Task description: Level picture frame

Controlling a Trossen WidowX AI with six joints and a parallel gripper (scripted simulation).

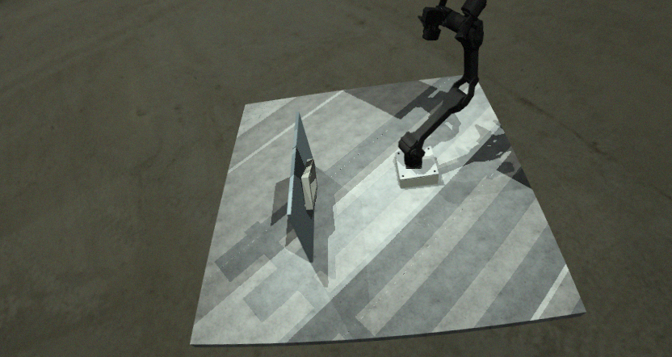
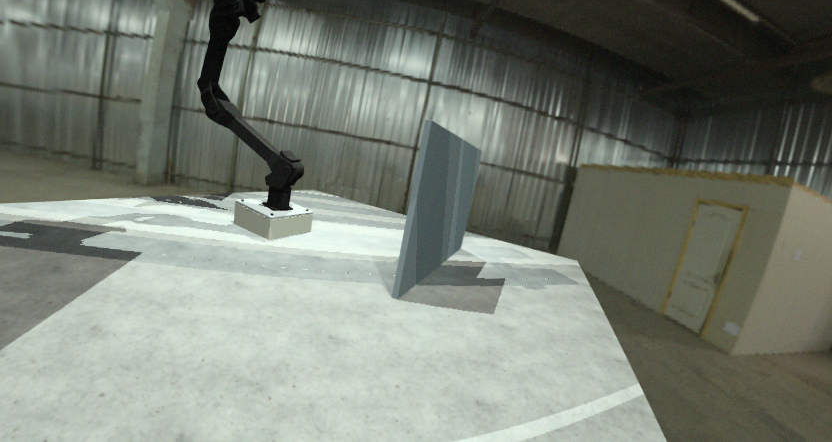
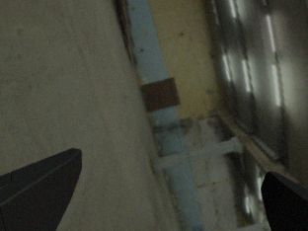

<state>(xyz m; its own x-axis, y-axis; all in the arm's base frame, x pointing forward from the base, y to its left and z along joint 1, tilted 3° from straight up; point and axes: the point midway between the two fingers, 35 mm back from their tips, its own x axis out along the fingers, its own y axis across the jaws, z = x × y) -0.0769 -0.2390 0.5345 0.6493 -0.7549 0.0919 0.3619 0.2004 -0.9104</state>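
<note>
The picture frame is 470 mm to the left of my gripper tip, 430 mm below it and 400 mm ahead of it. The rest, counted from my gripper tip: grey-blue wall panel (470 mm to the left, 450 mm below, 410 mm ahead).
</note>
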